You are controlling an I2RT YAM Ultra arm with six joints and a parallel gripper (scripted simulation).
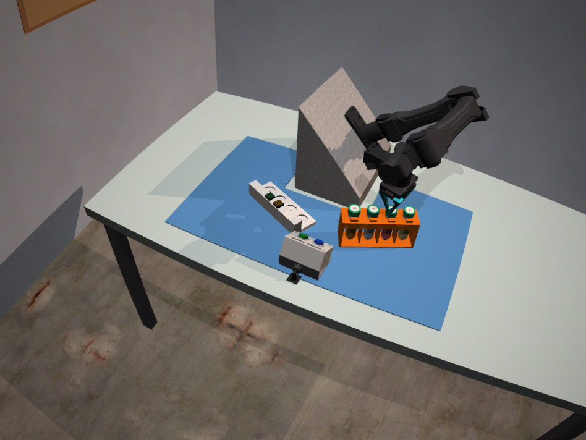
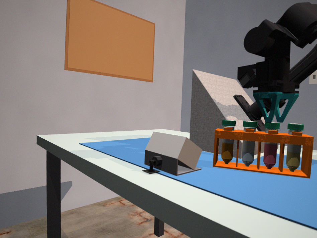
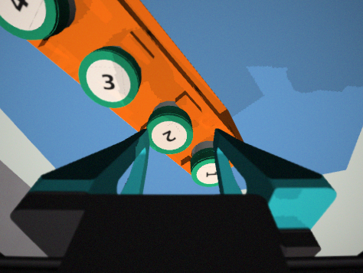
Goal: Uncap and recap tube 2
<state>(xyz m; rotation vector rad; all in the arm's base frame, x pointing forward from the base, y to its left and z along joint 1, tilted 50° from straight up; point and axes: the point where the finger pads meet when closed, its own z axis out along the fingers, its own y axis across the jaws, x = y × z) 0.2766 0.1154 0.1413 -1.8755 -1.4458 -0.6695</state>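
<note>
The cap 2 lies 10 mm ahead of my hand and 20 mm below it. From my hand the other things lie so: cap 3: 30 mm ahead, 50 mm to the right, 20 mm below; then cap 4: 50 mm ahead, 100 mm to the right, 20 mm below; then cap 1: 10 mm behind, 40 mm to the left, 20 mm below.
</note>
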